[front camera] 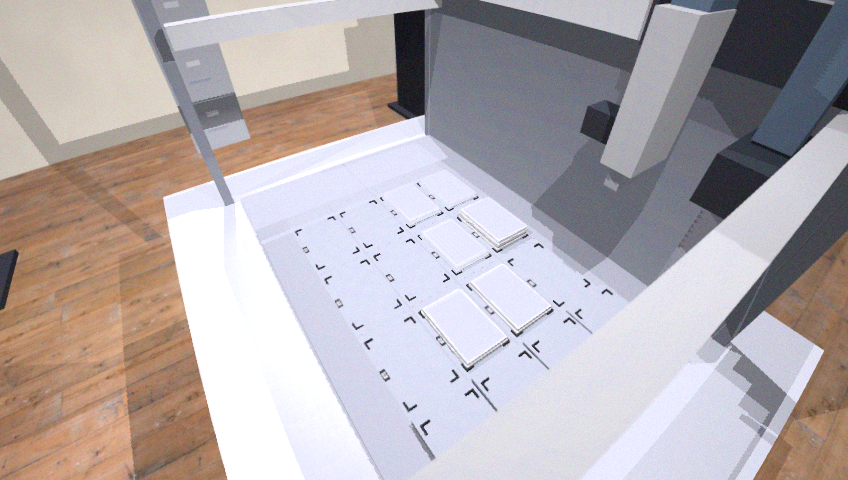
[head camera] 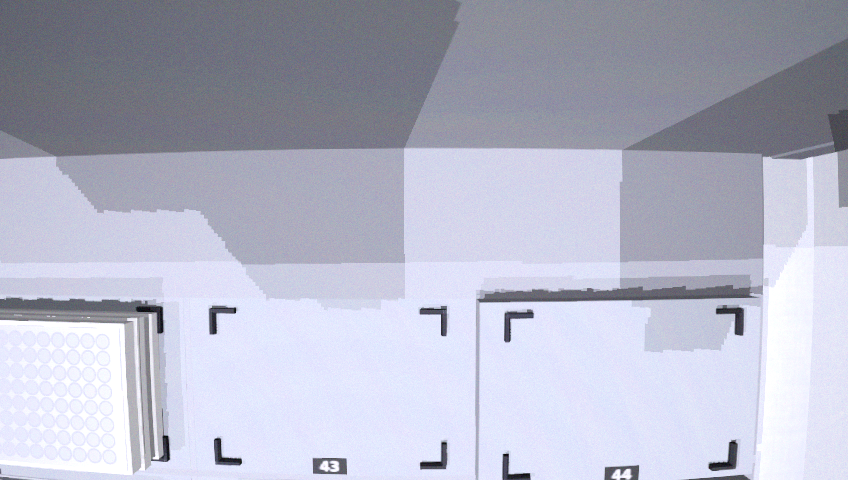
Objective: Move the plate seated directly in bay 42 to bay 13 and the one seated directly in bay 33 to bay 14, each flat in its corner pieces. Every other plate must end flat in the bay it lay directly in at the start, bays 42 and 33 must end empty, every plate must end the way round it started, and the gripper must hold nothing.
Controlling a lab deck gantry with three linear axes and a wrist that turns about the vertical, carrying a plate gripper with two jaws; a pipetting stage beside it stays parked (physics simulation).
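Frame: origin at the robot's base, x ahead, y left, z up, level; millimetres.
Seen in the pictures: robot's base, link origin: (front camera: 296,232).
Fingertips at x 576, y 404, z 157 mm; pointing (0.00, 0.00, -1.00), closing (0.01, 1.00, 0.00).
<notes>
Offsets run from my fingertips to a thing's top centre. "spot": to the spot under its first point.
In bay 42 at the back, a stack of white plates @(348 mm back, 41 mm right, 130 mm down) (front camera: 492,218) (head camera: 59,392) sits within the corner pieces; its layered edges show more than one plate, and the bottom plate is mostly covered. A white plate @(184 mm back, 148 mm right, 143 mm down) (front camera: 510,296) sits in bay 33 and looks flat. Bay 13 @(spot: 187 mm back, 379 mm right, 157 mm down) (front camera: 399,364) and bay 14 @(spot: 68 mm back, 378 mm right, 142 mm down) (front camera: 446,425) show bare deck with corner pieces in the front view; the front beam cuts off part of bay 14. The gripper's jaws do not show in either view, so whether they hold anything is hidden.
Other white plates sit in bay 23 @(spot: 179 mm back, 257 mm right, 143 mm down) (front camera: 464,325), bay 32 @(spot: 343 mm back, 147 mm right, 143 mm down) (front camera: 455,242), bay 31 @(spot: 503 mm back, 151 mm right, 143 mm down) (front camera: 411,203) and bay 41 @(spot: 496 mm back, 43 mm right, 143 mm down) (front camera: 450,189). Bay 43 @(spot: 184 mm back, 35 mm right, 157 mm down) (head camera: 327,380) and bay 44 @(spot: 24 mm back, 36 mm right, 143 mm down) (head camera: 618,386) hold no plate. A pale column (front camera: 663,89) and a dark block (front camera: 737,172) hang at the right.
</notes>
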